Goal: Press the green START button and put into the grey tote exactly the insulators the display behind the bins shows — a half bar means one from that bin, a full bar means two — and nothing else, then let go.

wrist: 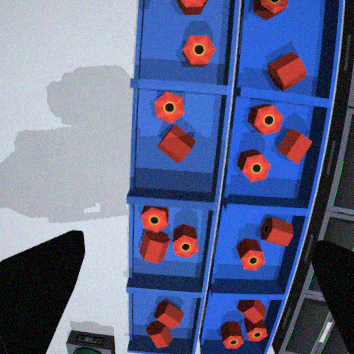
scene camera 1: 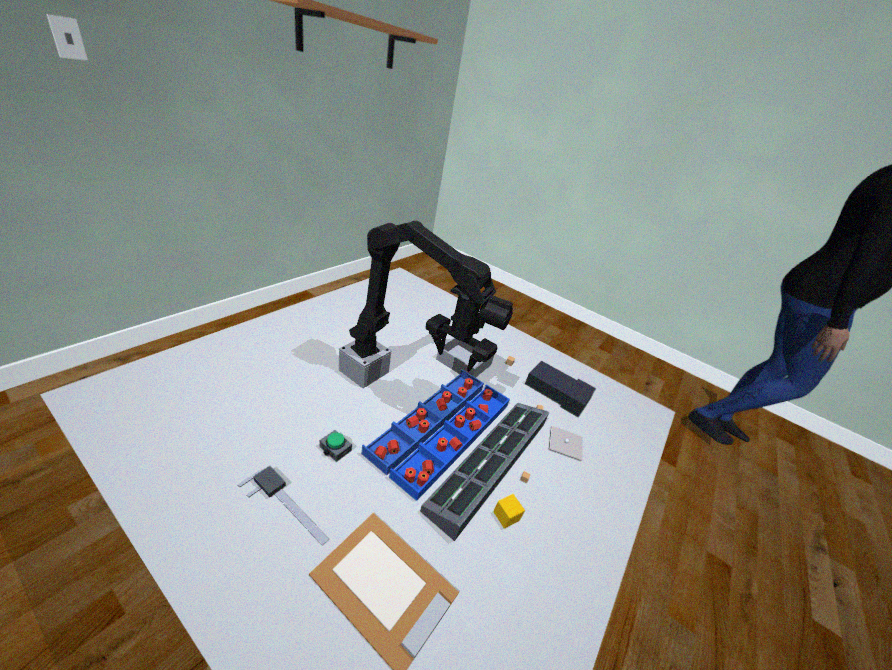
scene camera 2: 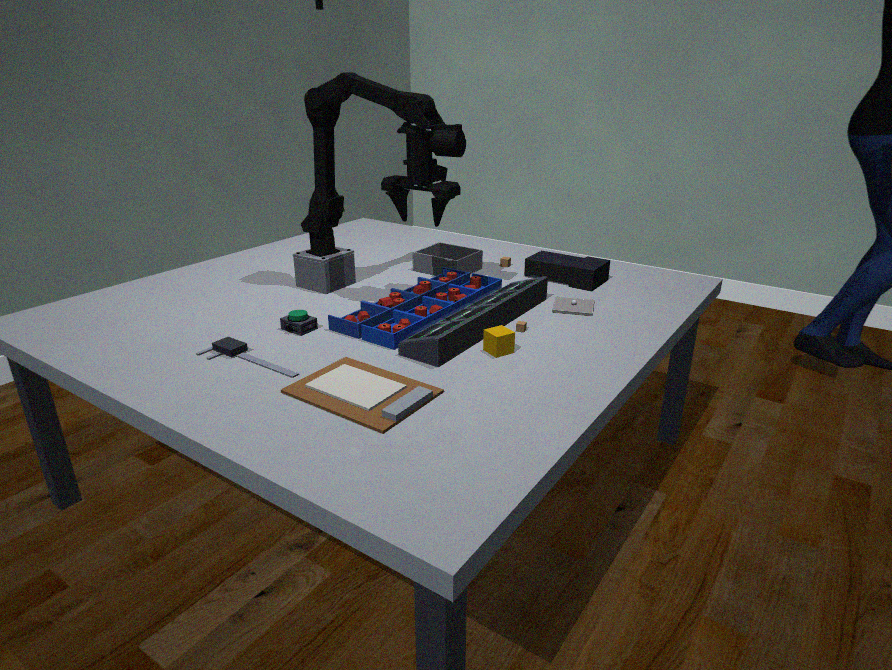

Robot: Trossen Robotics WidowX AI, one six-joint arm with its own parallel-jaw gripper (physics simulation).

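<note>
My gripper (scene camera 1: 456,359) (scene camera 2: 421,222) (wrist: 201,248) is open and empty, pointing down high above the table. In the wrist view its black fingers stand at either side of two rows of blue bins (scene camera 1: 407,488) (scene camera 2: 378,335) (wrist: 175,199). Red hexagonal insulators (scene camera 1: 422,476) (scene camera 2: 384,327) (wrist: 199,49) lie or stand in them. The grey tote (scene camera 1: 454,362) (scene camera 2: 425,263) stands beyond the bins; its floor is largely hidden. The green START button (scene camera 1: 335,439) (scene camera 2: 297,315) stands left of the bins. The dark display (scene camera 1: 455,525) (scene camera 2: 497,310) shows green outlines and white marks; bar lengths are unclear.
A dark block (scene camera 1: 558,389) (scene camera 2: 566,268), a pale plate (scene camera 1: 566,442) (scene camera 2: 573,306), a yellow cube (scene camera 1: 509,510) (scene camera 2: 499,341) and small wooden cubes (scene camera 1: 524,476) (scene camera 2: 520,326) lie around the display. Calipers (scene camera 1: 269,481) (scene camera 2: 229,346) and a clipboard (scene camera 1: 338,558) (scene camera 2: 306,395) lie nearer the front.
</note>
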